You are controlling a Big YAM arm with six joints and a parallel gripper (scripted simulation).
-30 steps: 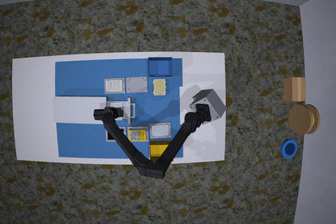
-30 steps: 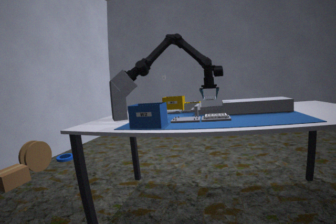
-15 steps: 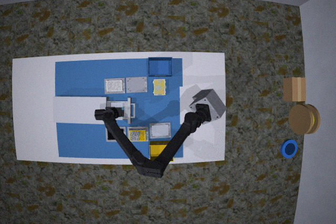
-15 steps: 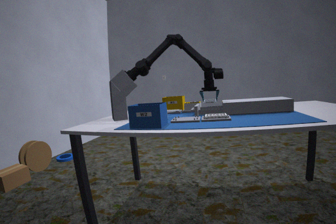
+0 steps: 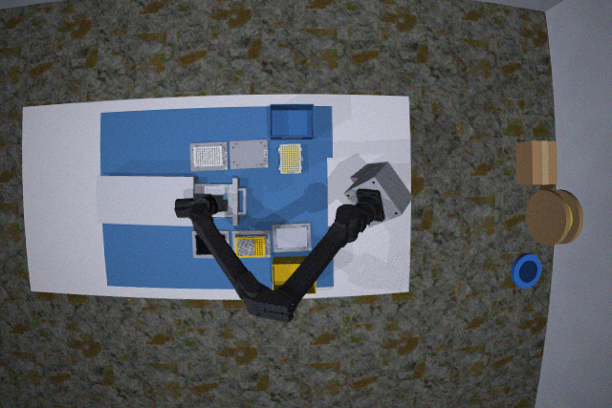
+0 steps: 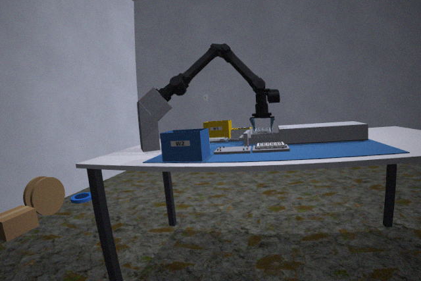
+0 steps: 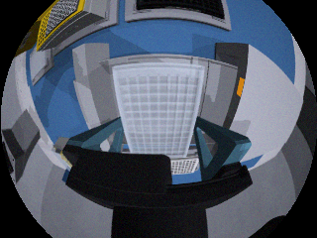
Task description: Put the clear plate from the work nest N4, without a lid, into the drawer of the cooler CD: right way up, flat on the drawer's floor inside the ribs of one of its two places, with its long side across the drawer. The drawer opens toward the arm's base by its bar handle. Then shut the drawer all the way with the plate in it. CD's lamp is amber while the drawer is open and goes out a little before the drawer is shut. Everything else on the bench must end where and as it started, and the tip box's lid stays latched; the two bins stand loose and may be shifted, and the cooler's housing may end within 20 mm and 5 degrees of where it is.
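The drawer lies 50 mm below my hand and 40 mm ahead of it. From my hand the other things lie so: black plate: 200 mm to the left, 50 mm below, 20 mm ahead; then cooler CD: 170 mm ahead, 40 mm below, 10 mm to the left; then clear plate: right at my hand.
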